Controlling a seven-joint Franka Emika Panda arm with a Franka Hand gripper.
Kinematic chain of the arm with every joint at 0, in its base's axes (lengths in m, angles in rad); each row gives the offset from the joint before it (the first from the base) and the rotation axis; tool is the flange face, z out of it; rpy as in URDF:
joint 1: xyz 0 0 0.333 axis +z
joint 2: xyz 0 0 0 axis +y
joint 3: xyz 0 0 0.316 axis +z
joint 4: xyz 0.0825 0 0 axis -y
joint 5: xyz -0.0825 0 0.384 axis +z
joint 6: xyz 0 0 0 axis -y
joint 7: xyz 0.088 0 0 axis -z
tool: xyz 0 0 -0.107 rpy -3.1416 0 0
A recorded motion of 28 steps. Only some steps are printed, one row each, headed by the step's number.
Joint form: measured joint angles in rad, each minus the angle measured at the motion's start. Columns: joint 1, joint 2, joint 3, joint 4, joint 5, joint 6, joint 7.
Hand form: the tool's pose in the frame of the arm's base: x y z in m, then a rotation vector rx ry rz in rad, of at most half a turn. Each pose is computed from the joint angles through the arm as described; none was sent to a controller.
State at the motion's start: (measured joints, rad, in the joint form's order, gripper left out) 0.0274 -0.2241 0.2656 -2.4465 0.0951 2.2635 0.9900
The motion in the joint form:
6: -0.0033 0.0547 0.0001 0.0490 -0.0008 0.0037 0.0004
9: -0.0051 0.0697 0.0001 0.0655 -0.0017 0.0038 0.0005
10: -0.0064 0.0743 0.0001 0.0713 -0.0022 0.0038 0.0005
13: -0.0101 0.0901 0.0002 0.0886 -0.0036 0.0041 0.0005
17: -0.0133 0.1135 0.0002 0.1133 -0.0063 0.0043 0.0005
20: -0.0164 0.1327 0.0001 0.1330 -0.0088 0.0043 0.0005
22: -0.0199 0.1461 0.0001 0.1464 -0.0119 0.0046 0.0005
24: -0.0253 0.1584 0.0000 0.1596 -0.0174 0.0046 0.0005
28: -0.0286 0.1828 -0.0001 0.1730 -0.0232 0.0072 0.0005
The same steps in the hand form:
6: 0.4543 0.1385 0.3828 -2.8751 1.1529 -0.0161
9: 0.4596 0.1392 0.3832 -2.8712 1.1525 -0.0156
10: 0.4615 0.1392 0.3837 -2.8694 1.1531 -0.0165
13: 0.4673 0.1391 0.3840 -2.8647 1.1547 -0.0165
17: 0.4753 0.1397 0.3840 -2.8601 1.1542 -0.0155
20: 0.4819 0.1398 0.3836 -2.8565 1.1548 -0.0140
22: 0.4865 0.1392 0.3831 -2.8546 1.1562 -0.0140
24: 0.4914 0.1374 0.3830 -2.8536 1.1589 -0.0167
28: 0.4968 0.1367 0.3771 -2.8567 1.1601 -0.0058

